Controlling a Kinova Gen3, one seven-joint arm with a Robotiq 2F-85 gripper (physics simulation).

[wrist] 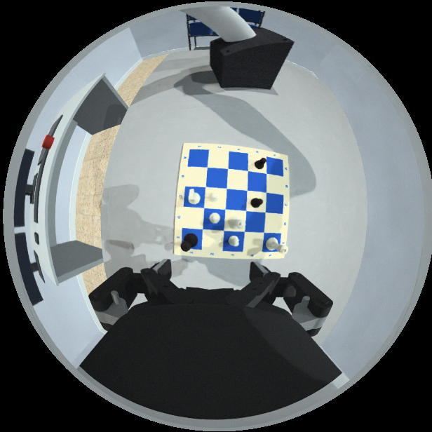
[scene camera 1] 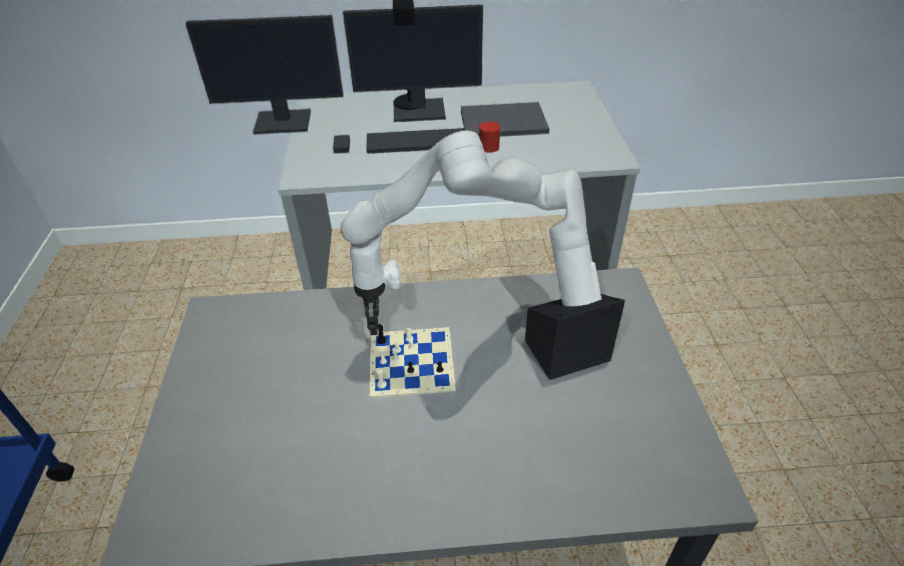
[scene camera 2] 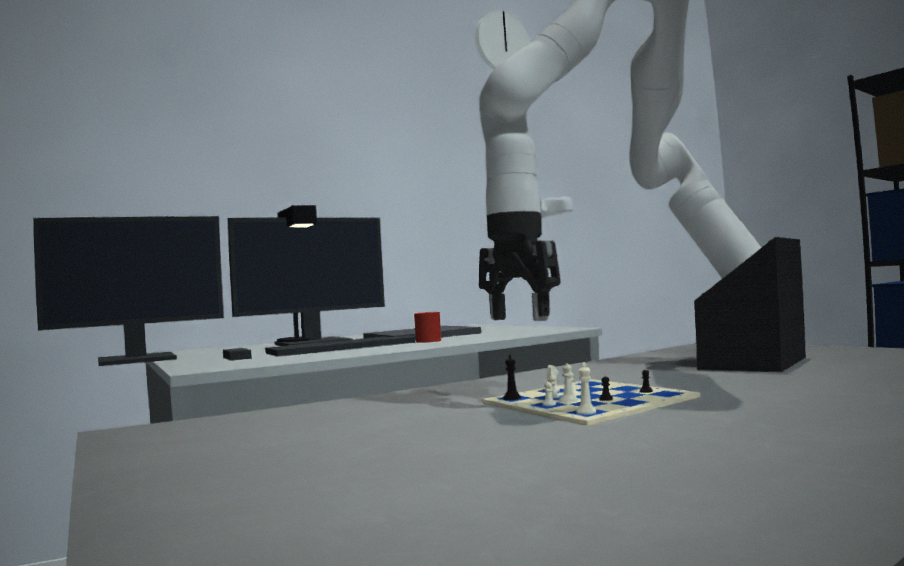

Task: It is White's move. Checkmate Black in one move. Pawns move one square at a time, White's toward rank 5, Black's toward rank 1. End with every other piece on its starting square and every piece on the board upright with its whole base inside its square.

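Places are measured from the arm's base along level axes (x back, y right, z up), in metres.
Pixels of known places: gripper, fingertip midpoint: (scene camera 1: pixel 374 321) (scene camera 2: pixel 518 320); arm's base at its link origin: (scene camera 1: pixel 580 301) (scene camera 2: pixel 748 272).
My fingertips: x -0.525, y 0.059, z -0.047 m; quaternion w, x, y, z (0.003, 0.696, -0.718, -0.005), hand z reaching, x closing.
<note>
Ahead of a thing's pixels: the offset from my fingertips to its top centre. "*": to the spot under its first point.
The chessboard @(* dx +0.181, dy -0.150, dz -0.115 m) (scene camera 1: pixel 452 386) (scene camera 2: pixel 693 394) (wrist: pixel 179 220) lies on the grey table. The black king @(dx +0.012, dy +0.037, dz -0.051 m) (scene camera 1: pixel 380 335) (scene camera 2: pixel 511 381) (wrist: pixel 189 242) stands upright on a corner square. A tall white piece @(dx +0.002, dy -0.116, dz -0.051 m) (scene camera 2: pixel 585 393) (wrist: pixel 272 244) stands on the other corner of that edge, with a white pawn @(dx +0.011, dy -0.040, dz -0.083 m) (scene camera 2: pixel 548 394) (wrist: pixel 233 241) between. A white knight @(dx +0.052, dy -0.006, dz -0.083 m) (scene camera 2: pixel 551 378) (wrist: pixel 193 198), a white pawn (wrist: pixel 213 197) and two white pieces (wrist: pixel 215 218) (wrist: pixel 236 223) stand further in. Black pawns (wrist: pixel 260 163) (wrist: pixel 256 202) stand apart. My gripper (scene camera 1: pixel 372 330) (scene camera 2: pixel 519 310) (wrist: pixel 210 269) is open and empty, above the black king's side.
The black robot base (scene camera 1: pixel 573 336) (scene camera 2: pixel 753 320) (wrist: pixel 247 62) stands beyond the board. A desk (scene camera 1: pixel 533 160) with two monitors, a keyboard and a red cup (scene camera 1: pixel 489 136) (scene camera 2: pixel 427 326) stands behind the table. A shelf rack (scene camera 2: pixel 858 166) stands at the right in scene camera 2.
</note>
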